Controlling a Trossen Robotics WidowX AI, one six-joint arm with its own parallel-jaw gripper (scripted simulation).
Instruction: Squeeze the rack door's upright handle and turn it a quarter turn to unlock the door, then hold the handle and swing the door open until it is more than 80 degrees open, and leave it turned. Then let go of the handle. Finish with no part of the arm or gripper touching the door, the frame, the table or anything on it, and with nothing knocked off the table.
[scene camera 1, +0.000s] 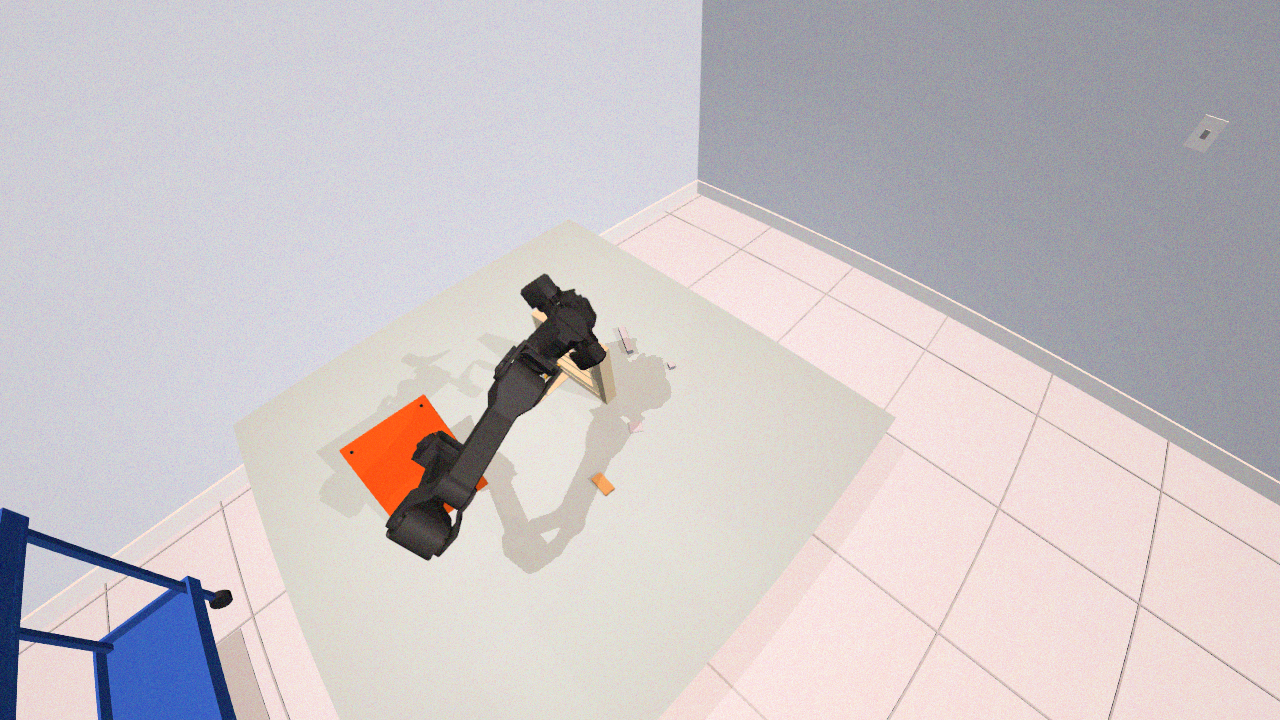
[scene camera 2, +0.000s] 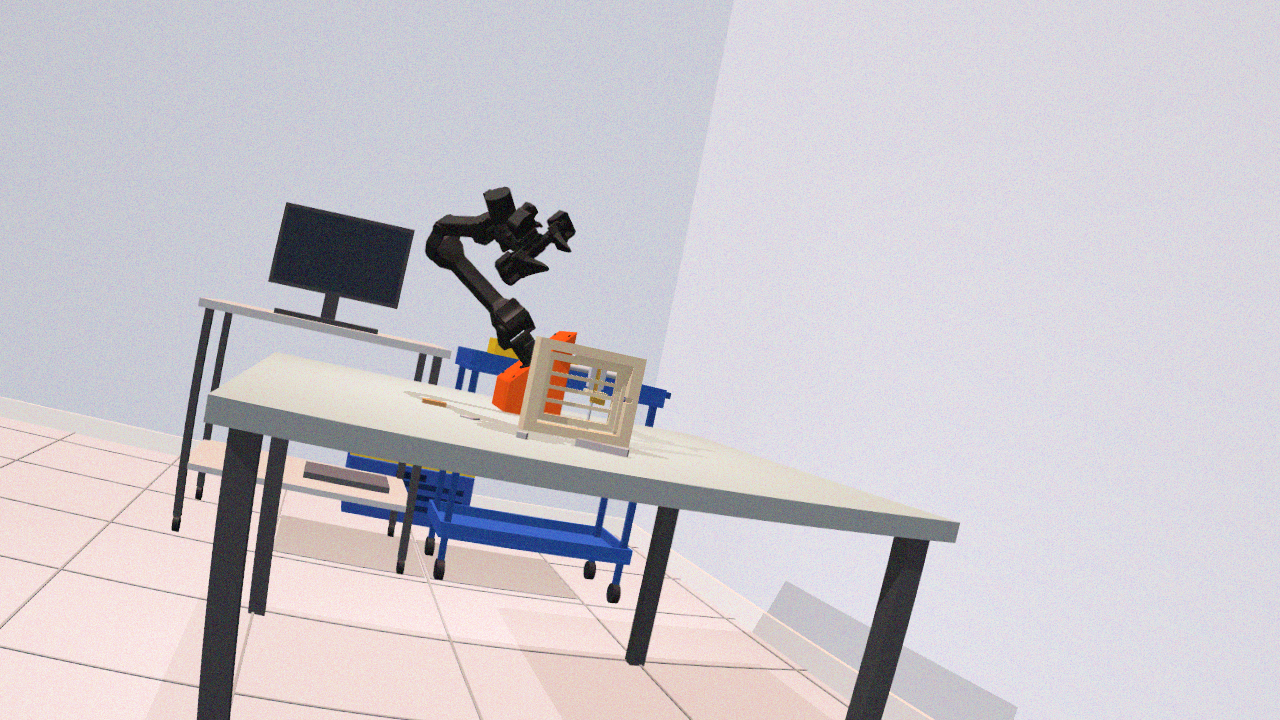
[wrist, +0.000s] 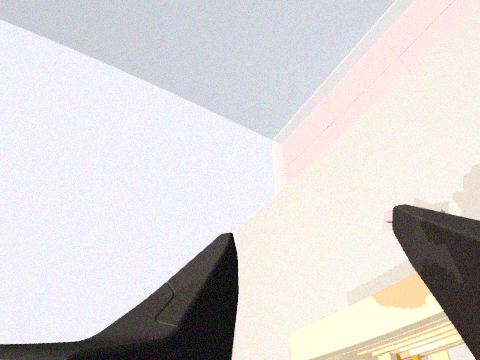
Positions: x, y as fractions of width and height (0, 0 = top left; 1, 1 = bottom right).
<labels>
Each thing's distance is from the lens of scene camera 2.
my gripper (scene camera 2: 0.44, 0.36): 177 cm
wooden rack (scene camera 2: 0.50, 0.51): 180 cm
</labels>
